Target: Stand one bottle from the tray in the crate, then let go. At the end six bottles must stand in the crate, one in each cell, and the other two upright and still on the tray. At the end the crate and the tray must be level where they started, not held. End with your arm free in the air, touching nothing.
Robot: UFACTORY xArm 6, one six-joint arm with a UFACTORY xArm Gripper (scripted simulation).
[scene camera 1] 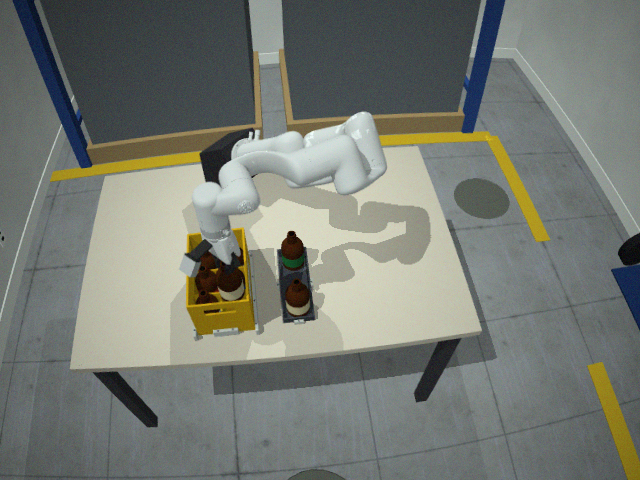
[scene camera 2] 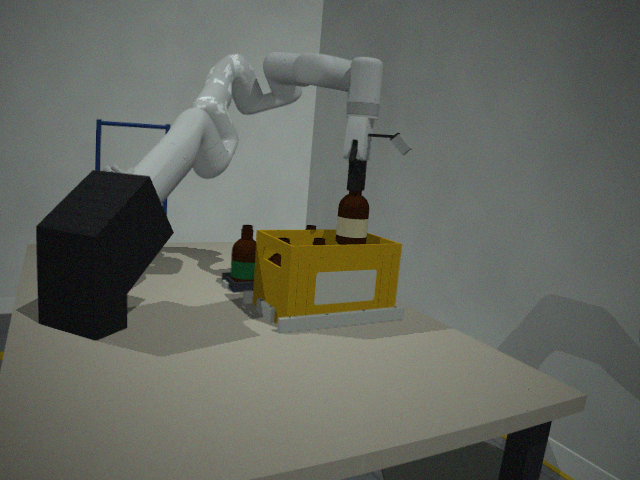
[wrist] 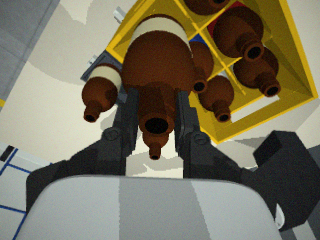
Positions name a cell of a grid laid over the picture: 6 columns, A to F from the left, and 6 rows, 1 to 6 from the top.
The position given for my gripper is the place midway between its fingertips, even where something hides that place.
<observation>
In view: my gripper (scene camera 2: D3) and a yellow crate (scene camera 2: C4).
My gripper is seen too in scene camera 1 (scene camera 1: C4) and in the wrist view (wrist: C3).
</observation>
